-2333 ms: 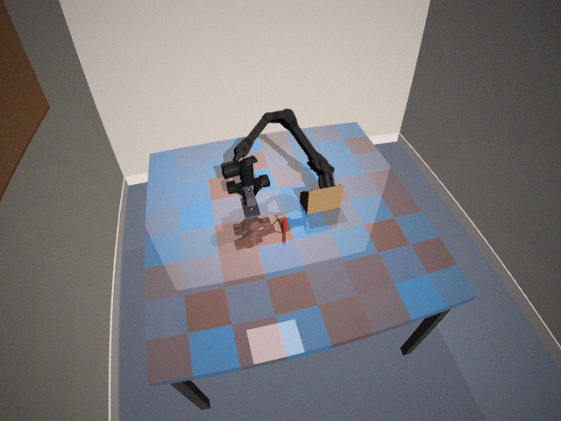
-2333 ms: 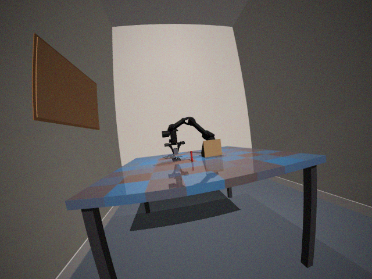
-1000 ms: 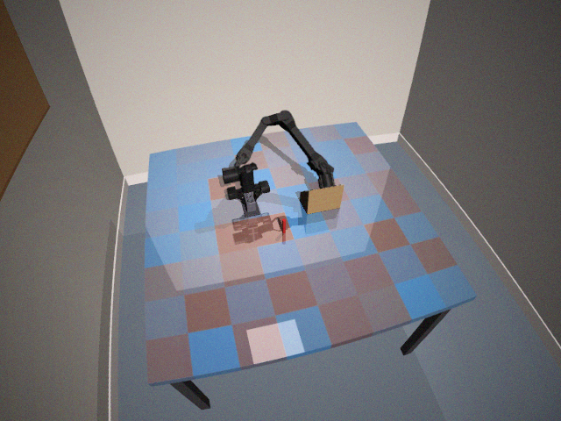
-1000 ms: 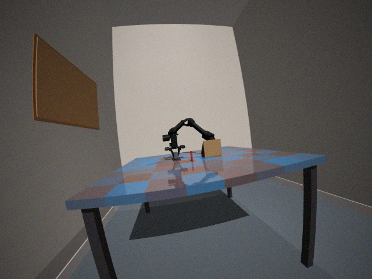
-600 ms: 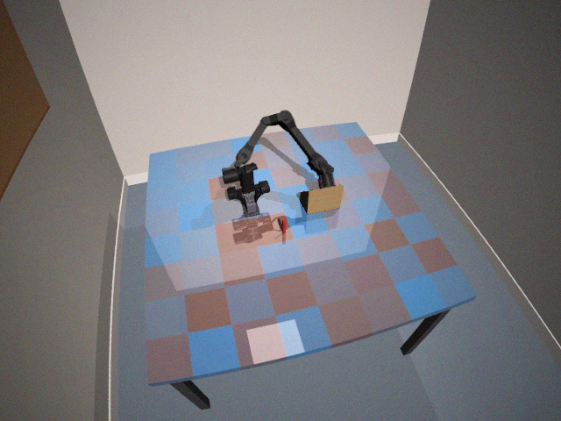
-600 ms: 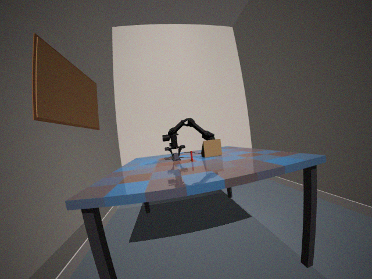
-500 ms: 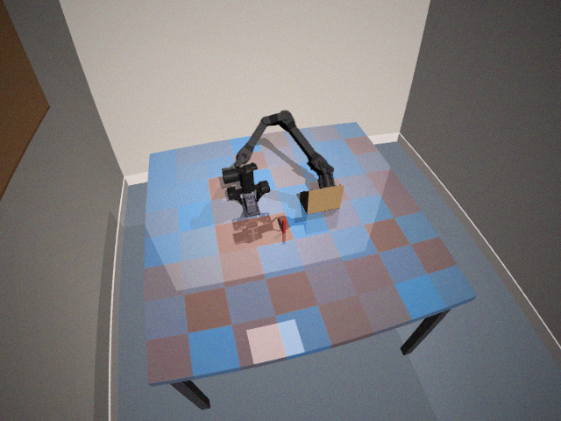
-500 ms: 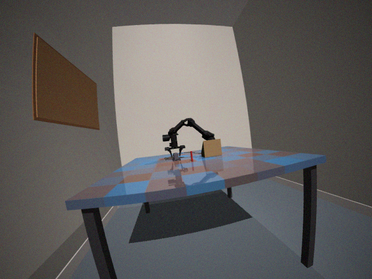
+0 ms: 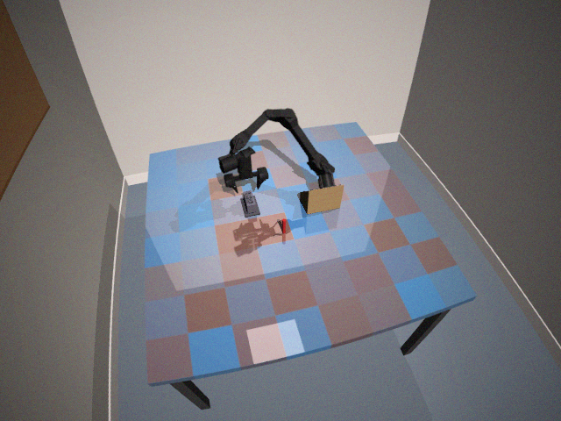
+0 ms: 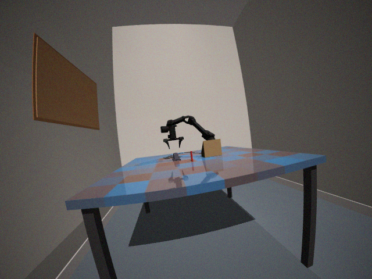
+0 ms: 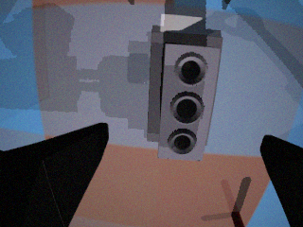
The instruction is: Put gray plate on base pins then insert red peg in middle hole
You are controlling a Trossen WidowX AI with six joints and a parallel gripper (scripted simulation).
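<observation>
The gray plate is 6 cm below my gripper tip. Also, from my gripper tip: dark base 9 cm below; red peg 14 cm behind, 17 cm to the left, 6 cm below.
</observation>
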